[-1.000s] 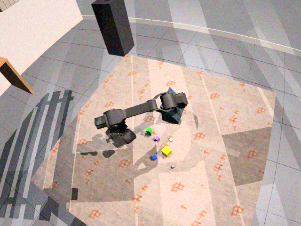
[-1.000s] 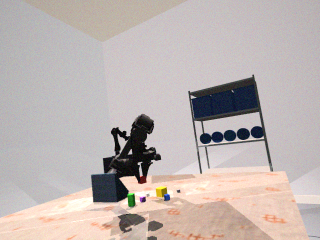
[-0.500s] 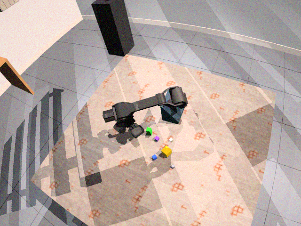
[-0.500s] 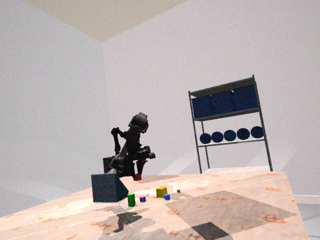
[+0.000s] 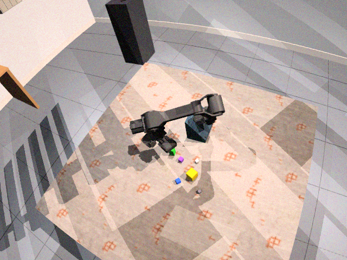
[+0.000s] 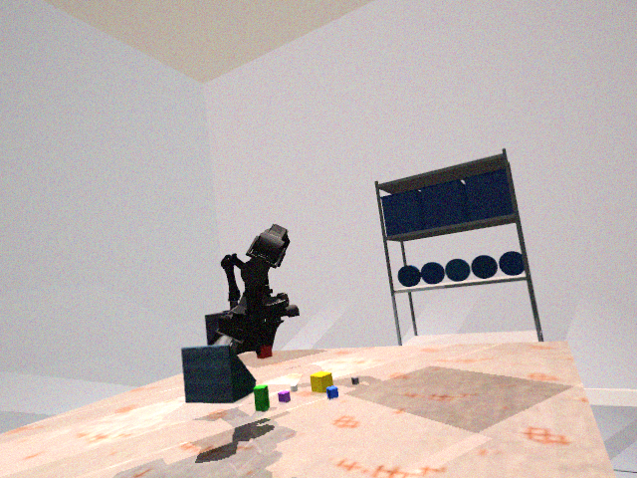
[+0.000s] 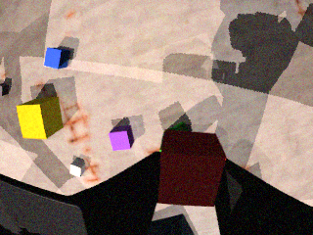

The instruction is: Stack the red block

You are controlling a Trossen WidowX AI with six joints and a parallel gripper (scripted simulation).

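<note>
Right now my gripper tip is 1 cm past the purple cube, 8 cm to the right of it and 12 cm above it. The rest, counted from my gripper tip: blue cube: 10 cm ahead, 12 cm to the left, 12 cm below; then red block: right at my gripper tip; then yellow block: 5 cm ahead, 17 cm to the left, 11 cm below.
</note>
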